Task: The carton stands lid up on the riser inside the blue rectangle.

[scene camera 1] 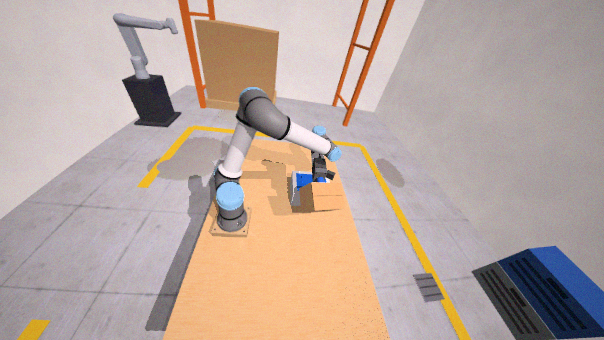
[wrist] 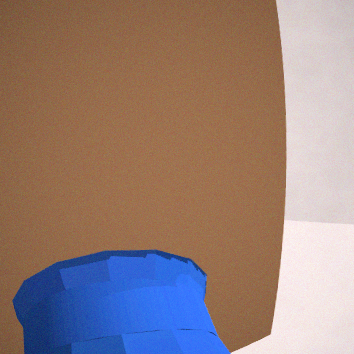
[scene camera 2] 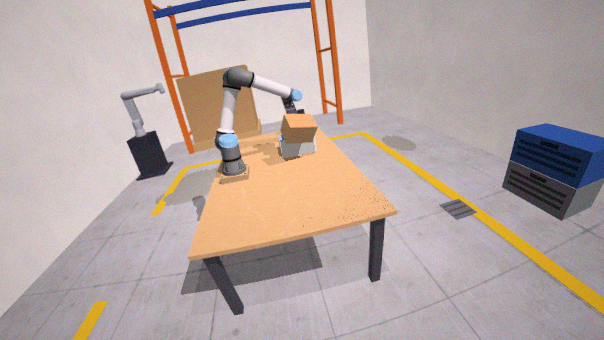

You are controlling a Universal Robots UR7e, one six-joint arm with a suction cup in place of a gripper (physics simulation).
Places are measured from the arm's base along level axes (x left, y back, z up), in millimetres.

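Pixels of known places: hand at its tool point: (scene camera 1: 320, 184) (wrist: 168, 286) (scene camera 2: 293, 117); arm's base at its link origin: (scene camera 1: 232, 219) (scene camera 2: 234, 170).
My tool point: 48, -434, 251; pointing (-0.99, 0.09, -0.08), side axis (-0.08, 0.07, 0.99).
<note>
Ahead of a thing's pixels: the offset from my tool point to its top centre, as dx, dy, dz. Level surfaces: height alone.
The brown carton (scene camera 1: 327, 196) (scene camera 2: 301, 131) (wrist: 150, 125) is at the front part of the white-grey riser {+169, -19, -169} (scene camera 1: 295, 197) (scene camera 2: 291, 150), and in scene camera 2 it covers much of the riser's top. Part of the blue rectangle {+169, -19, -169} (scene camera 1: 303, 180) shows left of and behind the carton. A seam runs across the carton's upper face in scene camera 1. My blue suction cup (scene camera 1: 321, 180) (wrist: 112, 295) is against the carton's back side and holds it. The carton hides the cup in scene camera 2. Whether the carton's underside touches the riser cannot be told.
The wooden table {dz -289} (scene camera 1: 280, 280) (scene camera 2: 295, 200) carries the arm's base (scene camera 1: 230, 226) (scene camera 2: 234, 173) at its left side. Orange rack posts (scene camera 1: 367, 62) (scene camera 2: 334, 65) and a large brown panel (scene camera 1: 237, 62) (scene camera 2: 215, 107) stand behind. Blue and grey crates (scene camera 1: 550, 290) (scene camera 2: 555, 160) are on the floor at right.
</note>
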